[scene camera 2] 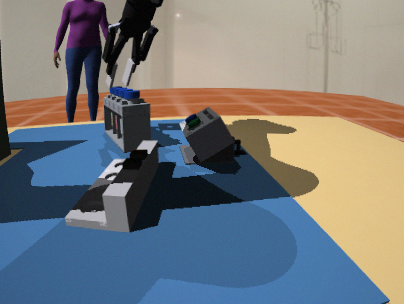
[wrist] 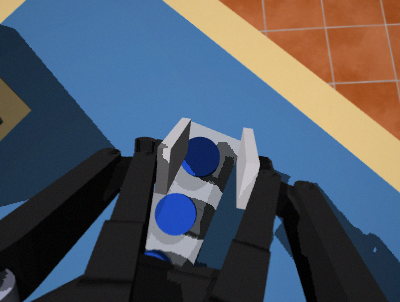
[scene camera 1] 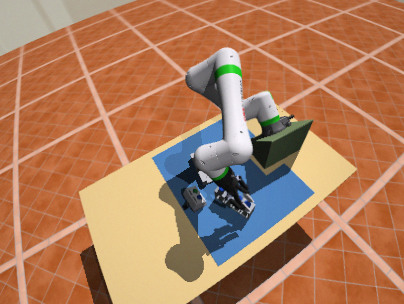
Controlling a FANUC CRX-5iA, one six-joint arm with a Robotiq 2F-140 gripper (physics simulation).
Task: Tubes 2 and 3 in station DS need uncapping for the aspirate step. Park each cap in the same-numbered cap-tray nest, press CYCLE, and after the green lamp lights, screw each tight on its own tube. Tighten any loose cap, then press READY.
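Places are measured from the arm's base along level axes (x ahead, y left, z up), in millimetres.
Pixels of known places: gripper, fingertip midpoint: (scene camera 2: 117,84) (wrist: 214,140) (scene camera 1: 249,205); arm's base at its link origin: (scene camera 1: 273,131).
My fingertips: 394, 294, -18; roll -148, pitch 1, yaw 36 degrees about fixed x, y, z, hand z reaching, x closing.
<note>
For each thing: its top centre in the pictures, then the offset to it from my fingertips, as dx, dy, dz. Level surfaces: height alone.
- grey tube rack at its top centre: (wrist: 166,240) (scene camera 2: 123,96) (scene camera 1: 234,196) +31, -89, -26
- far end cap at its top centre: (wrist: 199,156) +0, -17, -7
- neighbouring cap at its top centre: (wrist: 175,214) +21, -65, -8
- cap tray at its top centre: (scene camera 2: 116,155) (scene camera 1: 202,164) +66, -387, -75
- button box at its top centre: (scene camera 2: 205,111) (scene camera 1: 193,194) +208, -222, -45
- blue mat at its surface level: dz -128
- tan table at its surface level: dz -131
The grey tube rack (scene camera 1: 250,207) (scene camera 2: 136,125) (wrist: 216,132) stands upright on the blue mat with blue caps on its tubes. My gripper (scene camera 1: 244,199) (scene camera 2: 120,75) (wrist: 214,140) is partly open and empty, pointing down over the rack. In the wrist view its pale pads stand either side of the far end cap (wrist: 202,156), which is nearer the left pad. The neighbouring cap (wrist: 175,214) sits just this side of the pads. The cap tray (scene camera 1: 204,177) (scene camera 2: 118,202) has shaded nests and dark, unlit-looking lamps. The button box (scene camera 1: 194,198) (scene camera 2: 210,137) carries a green and a blue button. Station and tube labels are unreadable.
A dark green panel (scene camera 1: 286,143) stands upright at the mat's right rear side. A second arm section reaches behind it. The blue mat (scene camera 1: 280,200) (scene camera 2: 210,250) (wrist: 125,60) lies on the tan table (scene camera 1: 115,220) (scene camera 2: 345,175). A person (scene camera 2: 84,40) stands beyond the table.
</note>
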